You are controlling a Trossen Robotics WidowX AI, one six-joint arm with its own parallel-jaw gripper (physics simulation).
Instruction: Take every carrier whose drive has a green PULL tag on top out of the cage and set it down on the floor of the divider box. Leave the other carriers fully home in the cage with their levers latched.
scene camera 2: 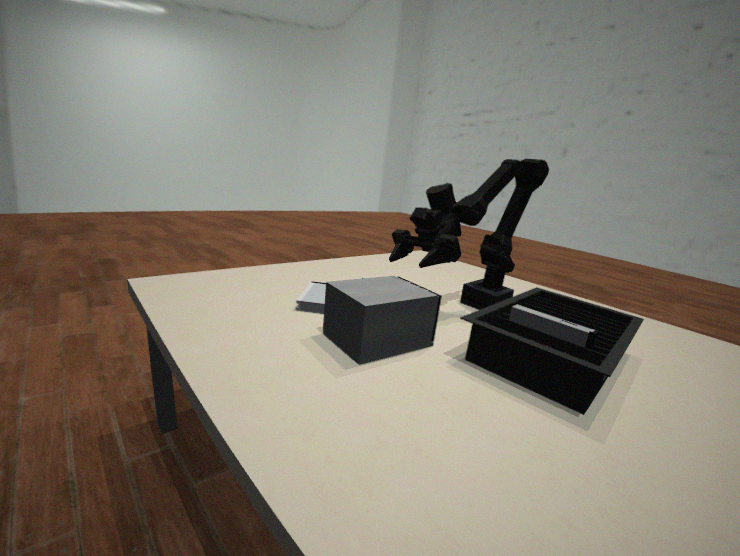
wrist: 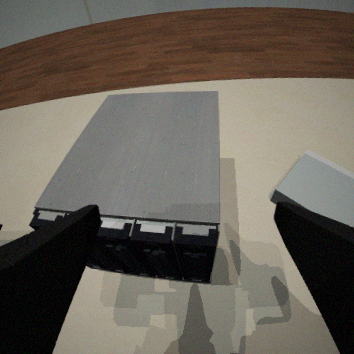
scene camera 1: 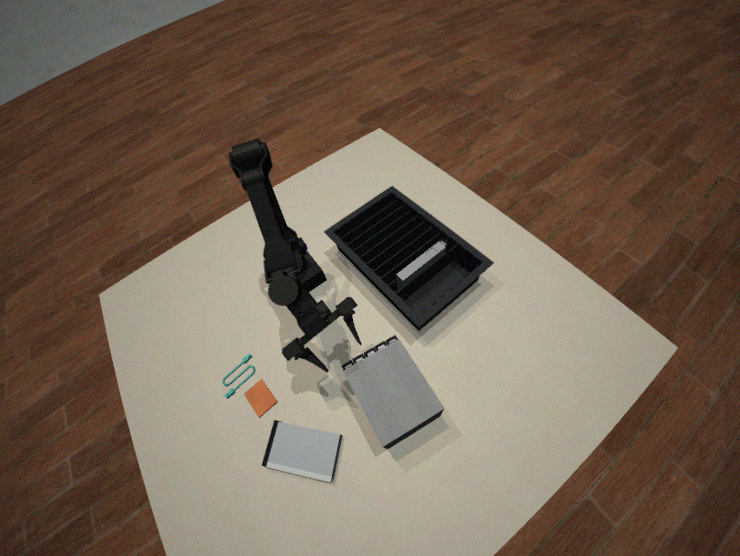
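Seen in the pictures: gripper, fingertip midpoint: (scene camera 2: 404, 263) (wrist: 188, 211) (scene camera 1: 344, 358); arm's base, link origin: (scene camera 2: 492, 286).
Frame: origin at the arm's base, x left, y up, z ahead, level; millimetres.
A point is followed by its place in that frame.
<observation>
The grey cage (scene camera 1: 394, 391) {y 59, x 13, z 480 mm} (scene camera 2: 382, 291) {y 58, x 26, z 484 mm} (wrist: 150, 155) {y 58, x -1, z 442 mm} stands on the table with several black carrier fronts (wrist: 155, 245) {y 52, x -12, z 364 mm} showing along its near side in the wrist view. The tops of the drives inside are hidden by the cage's roof, and no green tag shows. The black divider box (scene camera 1: 373, 272) {y 32, x 157, z 187 mm} (scene camera 2: 526, 373) {y -32, x 298, z 357 mm} stands beside the cage. One carrier with a light side (scene camera 1: 421, 261) {y 50, x 273, z 250 mm} (scene camera 2: 553, 322) {y 46, x 288, z 260 mm} stands upright in it, next to the wider bay. My gripper (scene camera 1: 342, 357) {y 92, x -35, z 365 mm} (scene camera 2: 405, 263) {y 92, x -35, z 365 mm} (wrist: 188, 211) {y 92, x -35, z 365 mm} is wide open and empty, in front of and above the cage's carrier fronts.
A flat, light grey, dark-ended piece (scene camera 1: 303, 451) {y -34, x -235, z 451 mm} (scene camera 2: 311, 297) {y -34, x -217, z 496 mm} (wrist: 320, 185) {y -34, x -206, z 470 mm} lies on the table (scene camera 1: 538, 358) {y -60, x 366, z 614 mm} beside the cage. An orange square (scene camera 1: 260, 398) {y -55, x -276, z 270 mm} and a teal cable (scene camera 1: 253, 371) {y -55, x -262, z 192 mm} lie near it, on the arm's side.
</observation>
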